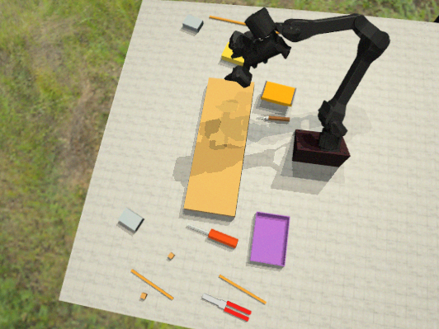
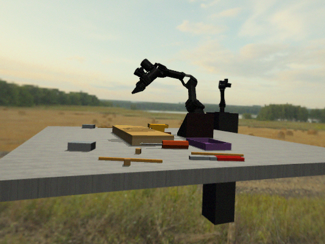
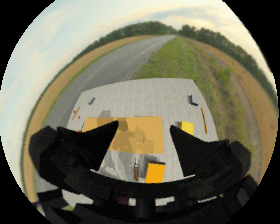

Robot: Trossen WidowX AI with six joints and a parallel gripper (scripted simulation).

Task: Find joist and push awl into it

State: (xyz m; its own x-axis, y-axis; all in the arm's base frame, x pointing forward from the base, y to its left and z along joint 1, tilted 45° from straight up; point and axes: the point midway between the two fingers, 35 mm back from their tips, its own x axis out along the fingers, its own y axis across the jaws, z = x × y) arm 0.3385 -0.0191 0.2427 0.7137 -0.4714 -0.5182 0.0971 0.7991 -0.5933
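Right now my gripper tip is 19 cm past the yellow stud finder, 3 cm to the left of it and 23 cm above it. Round my gripper tip: yellow block: 21 cm to the right, 23 cm below; then purple tray: 20 cm behind, 50 cm to the left, 23 cm below; then awl: 16 cm behind, 6 cm to the left, 24 cm below.
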